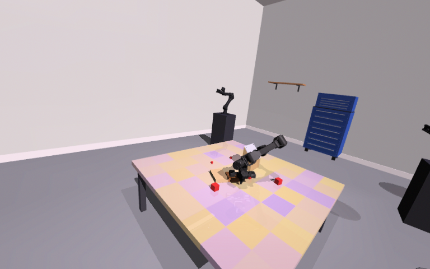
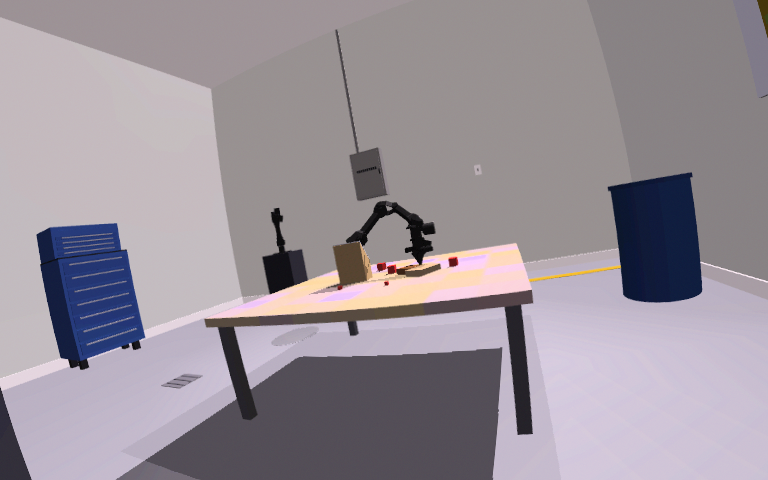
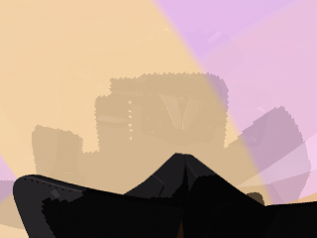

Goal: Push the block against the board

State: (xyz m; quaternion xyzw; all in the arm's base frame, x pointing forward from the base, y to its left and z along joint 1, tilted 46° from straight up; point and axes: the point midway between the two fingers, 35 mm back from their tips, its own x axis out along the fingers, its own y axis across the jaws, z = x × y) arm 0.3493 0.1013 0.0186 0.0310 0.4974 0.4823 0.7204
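Now: gripper tip 4 cm past the orange square block and 10 cm to the left of it. Also, from my gripper tip: light tan board (3 cm ahead, 18 cm to the right).
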